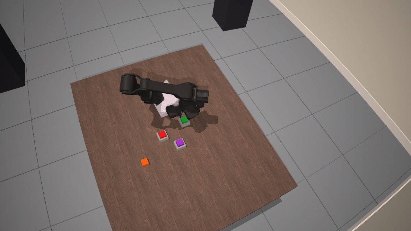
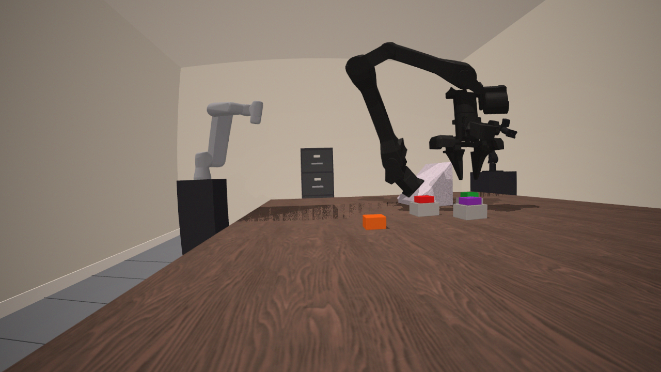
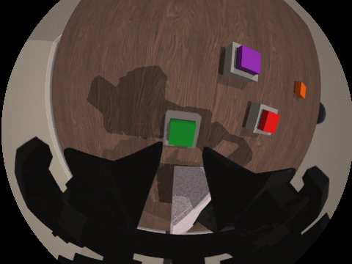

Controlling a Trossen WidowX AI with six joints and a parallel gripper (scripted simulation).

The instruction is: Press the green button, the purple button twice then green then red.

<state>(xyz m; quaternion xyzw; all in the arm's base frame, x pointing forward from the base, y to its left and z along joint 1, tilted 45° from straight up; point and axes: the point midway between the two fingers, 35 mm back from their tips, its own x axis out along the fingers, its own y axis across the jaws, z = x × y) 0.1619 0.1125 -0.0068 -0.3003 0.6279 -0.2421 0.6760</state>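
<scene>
The green button lies 40 mm below my gripper tip. Round my gripper tip: red button 140 mm to the right, 50 mm ahead, 40 mm below; purple button 120 mm ahead, 70 mm to the right, 40 mm below; orange block 270 mm to the right, 150 mm ahead, 60 mm below.
</scene>
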